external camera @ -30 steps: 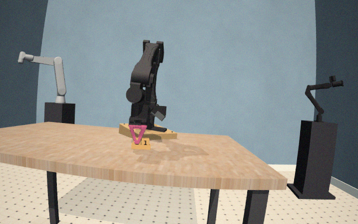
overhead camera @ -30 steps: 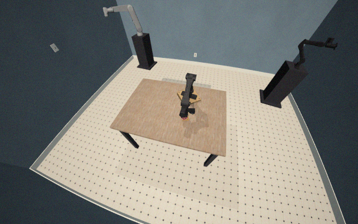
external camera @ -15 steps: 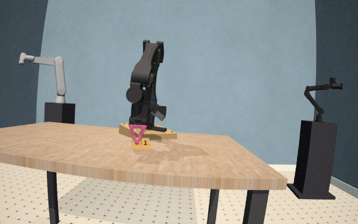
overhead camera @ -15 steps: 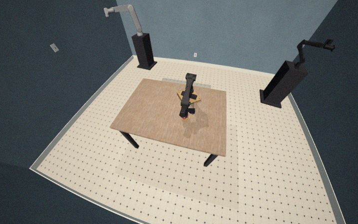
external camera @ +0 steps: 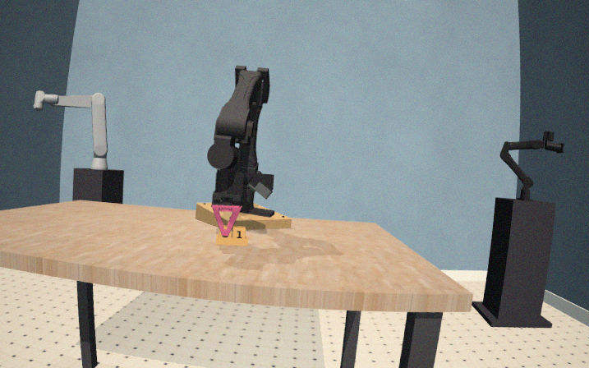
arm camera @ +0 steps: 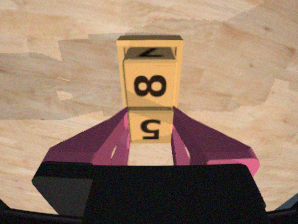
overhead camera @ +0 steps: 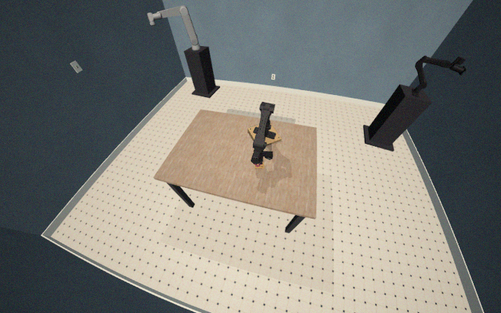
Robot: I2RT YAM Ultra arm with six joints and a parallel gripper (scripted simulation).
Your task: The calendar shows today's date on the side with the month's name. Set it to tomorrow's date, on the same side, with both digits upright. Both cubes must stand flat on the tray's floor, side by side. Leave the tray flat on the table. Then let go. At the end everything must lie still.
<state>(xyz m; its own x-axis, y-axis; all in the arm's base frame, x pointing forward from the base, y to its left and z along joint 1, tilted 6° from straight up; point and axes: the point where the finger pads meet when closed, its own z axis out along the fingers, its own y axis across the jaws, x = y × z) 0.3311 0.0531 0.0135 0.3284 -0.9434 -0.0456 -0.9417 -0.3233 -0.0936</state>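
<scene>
Now: hand 1 cm past the tan tray, 2 cm to the right of it and 2 cm above it. Also, from my hand: digit cube right at my hand.
</scene>
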